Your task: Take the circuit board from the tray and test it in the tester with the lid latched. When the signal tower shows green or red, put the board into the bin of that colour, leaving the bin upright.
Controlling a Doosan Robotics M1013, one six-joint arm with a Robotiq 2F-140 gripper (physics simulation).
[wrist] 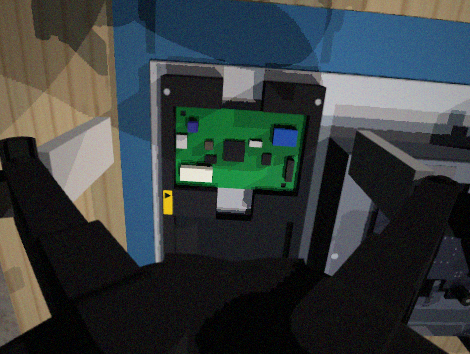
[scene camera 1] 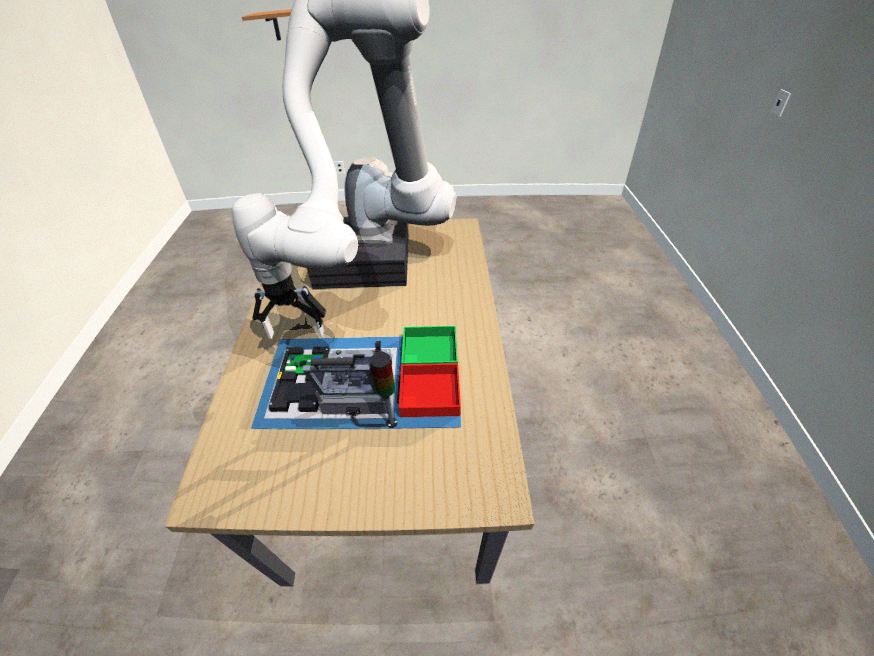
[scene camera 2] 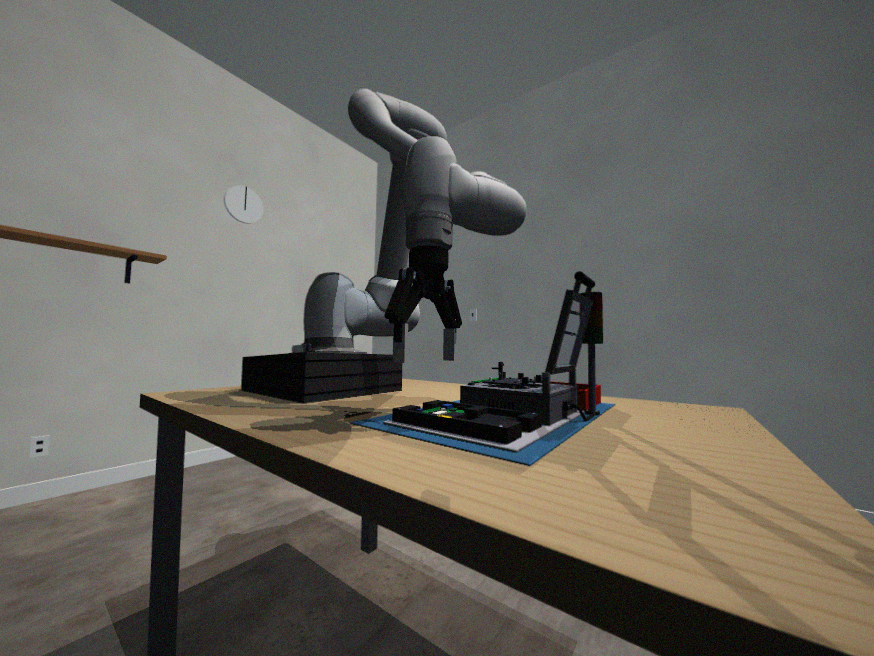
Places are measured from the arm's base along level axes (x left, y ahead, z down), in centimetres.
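Where they show: gripper, between the fingertips: (wrist: pixel 233 146) (scene camera 1: pixel 296 334) (scene camera 2: pixel 427 361); arm's base, origin of its link: (scene camera 1: pixel 371 232).
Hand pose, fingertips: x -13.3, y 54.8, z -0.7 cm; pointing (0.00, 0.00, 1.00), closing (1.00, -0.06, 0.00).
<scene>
Each offset is from my fingertips to the top centre of the thing. "*": to the spot under its first point. Level surfaces: height alone.
The green circuit board @[dx +0.8, dy +3.0, dz +8.3 cm] (scene camera 1: pixel 299 361) (wrist: pixel 242 172) lies in the upper pocket of the black tray @[* dx +1.4, dy +14.4, dz +9.2 cm] (scene camera 1: pixel 296 395) (scene camera 2: pixel 465 423) (wrist: pixel 260 235). My gripper (scene camera 1: pixel 294 329) (scene camera 2: pixel 423 345) is open and empty, above the tray's height; in the wrist view its fingers stand wide to the left and right of the board. The tester @[* dx +9.6, dy +14.6, dz +7.0 cm] (scene camera 2: pixel 522 402) stands beside the tray, its lid (scene camera 2: pixel 559 331) raised steeply. The signal tower @[* dx +29.2, dy +23.5, dz -12.3 cm] (scene camera 1: pixel 382 374) (scene camera 2: pixel 595 317) shows dull red, amber and green segments; none looks clearly lit. The green bin @[dx +37.6, dy -3.2, dz +6.3 cm] (scene camera 1: pixel 429 346) and red bin (scene camera 1: pixel 429 389) (scene camera 2: pixel 591 395) stand upright.
A blue mat @[dz +10.9 cm] (scene camera 1: pixel 261 416) (scene camera 2: pixel 525 455) (wrist: pixel 135 200) lies under the tray and tester on the wooden table @[dz +11.1 cm] (scene camera 1: pixel 423 480) (scene camera 2: pixel 705 480). The raised lid and the tower stand tall right of the tray. The arm's black base block (scene camera 1: pixel 360 271) (scene camera 2: pixel 303 374) is behind.
</scene>
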